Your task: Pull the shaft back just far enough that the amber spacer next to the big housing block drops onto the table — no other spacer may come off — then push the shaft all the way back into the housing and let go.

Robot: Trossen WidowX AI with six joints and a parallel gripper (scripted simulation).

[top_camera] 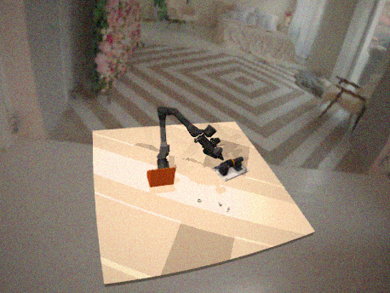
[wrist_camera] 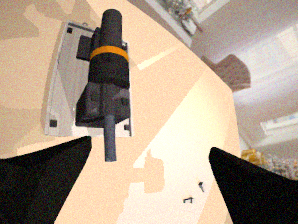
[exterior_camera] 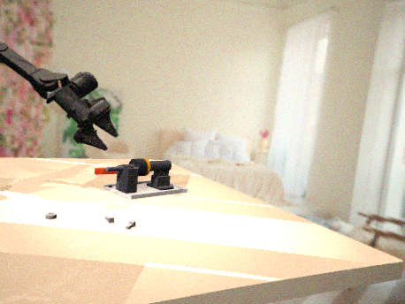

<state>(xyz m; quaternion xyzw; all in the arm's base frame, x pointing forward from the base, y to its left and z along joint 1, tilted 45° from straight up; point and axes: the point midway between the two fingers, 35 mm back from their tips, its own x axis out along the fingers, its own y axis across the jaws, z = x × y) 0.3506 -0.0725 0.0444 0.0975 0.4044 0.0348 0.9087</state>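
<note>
My gripper tip is now 70 mm short of the grey shaft, 20 mm to the right of it and 80 mm above it. The rest, counted from my gripper tip: dark spacer: 90 mm ahead, 20 mm to the left, 80 mm below.
</note>
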